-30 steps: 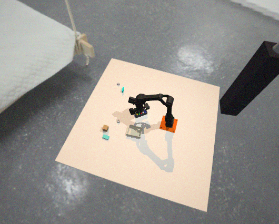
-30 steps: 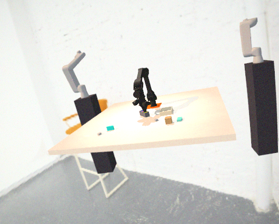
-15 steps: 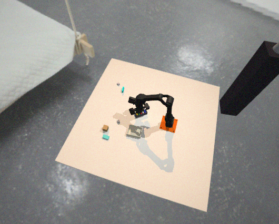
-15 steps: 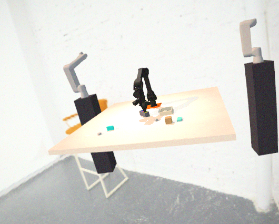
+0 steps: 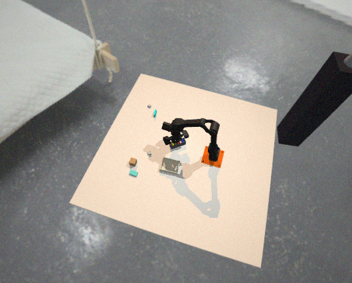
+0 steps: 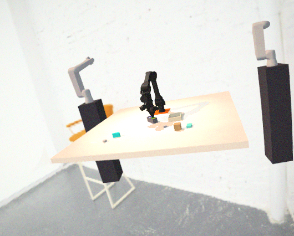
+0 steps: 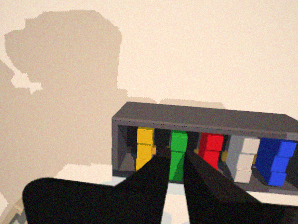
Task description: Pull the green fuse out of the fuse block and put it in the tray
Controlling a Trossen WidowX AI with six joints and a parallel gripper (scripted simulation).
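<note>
Right now my gripper tip is 18 cm to the right of the tray, 4 cm above it and 1 cm short of it. From my gripper tip the other things lie so: brown block (28 cm ahead, 20 cm to the left, 2 cm below); green fuse (1 cm below).
</note>
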